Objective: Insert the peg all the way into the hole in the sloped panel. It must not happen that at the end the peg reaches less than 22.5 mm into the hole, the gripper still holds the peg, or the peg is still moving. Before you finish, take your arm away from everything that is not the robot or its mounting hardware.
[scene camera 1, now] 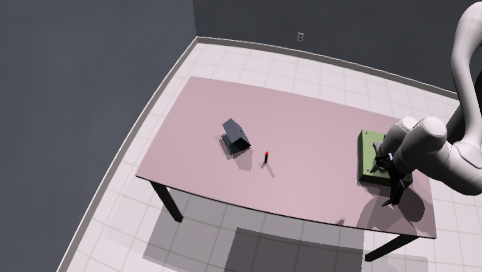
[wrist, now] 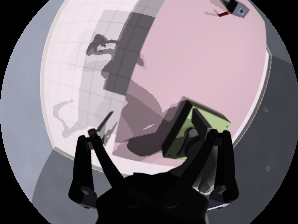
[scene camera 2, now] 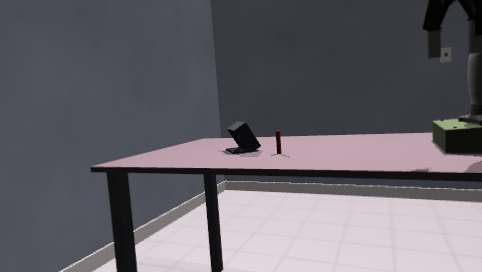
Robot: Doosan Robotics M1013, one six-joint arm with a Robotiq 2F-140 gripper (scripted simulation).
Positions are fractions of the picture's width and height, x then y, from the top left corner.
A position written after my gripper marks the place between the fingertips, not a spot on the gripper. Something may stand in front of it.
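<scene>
Visible: my gripper (scene camera 1: 0.79, 0.69); likewise my gripper (wrist: 0.52, 0.52).
</scene>
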